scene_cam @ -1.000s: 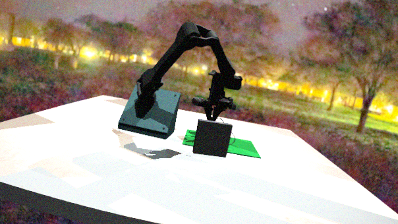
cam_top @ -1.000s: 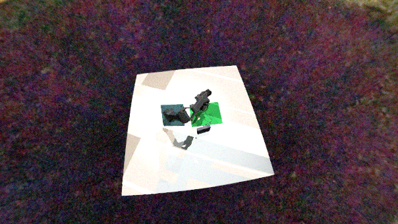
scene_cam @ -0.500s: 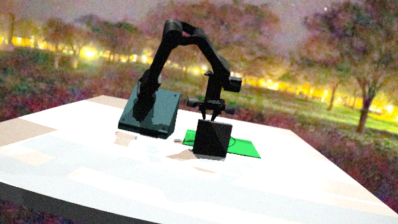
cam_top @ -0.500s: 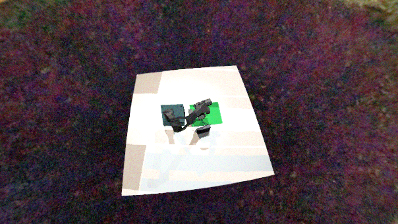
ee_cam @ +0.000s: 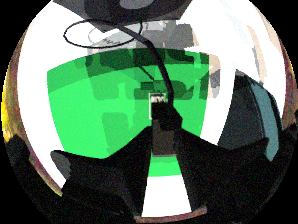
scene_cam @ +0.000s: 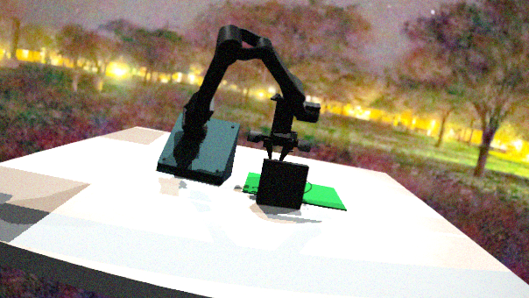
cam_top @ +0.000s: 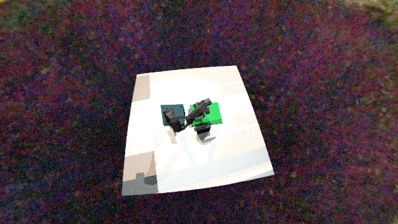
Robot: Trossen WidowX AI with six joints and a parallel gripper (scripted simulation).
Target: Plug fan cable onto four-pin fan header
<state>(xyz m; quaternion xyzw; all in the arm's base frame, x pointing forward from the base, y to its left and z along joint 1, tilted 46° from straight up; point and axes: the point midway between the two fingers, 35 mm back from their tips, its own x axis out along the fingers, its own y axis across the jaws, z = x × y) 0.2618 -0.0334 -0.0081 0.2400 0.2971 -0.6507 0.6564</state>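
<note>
Right now the green board is 80 mm below my gripper tip, 70 mm ahead of it and 40 mm to the left of it. Also, from my gripper tip: black fan: 130 mm to the right, 30 mm ahead, 10 mm below; then dark plug: 10 mm to the right, 10 mm above.
</note>
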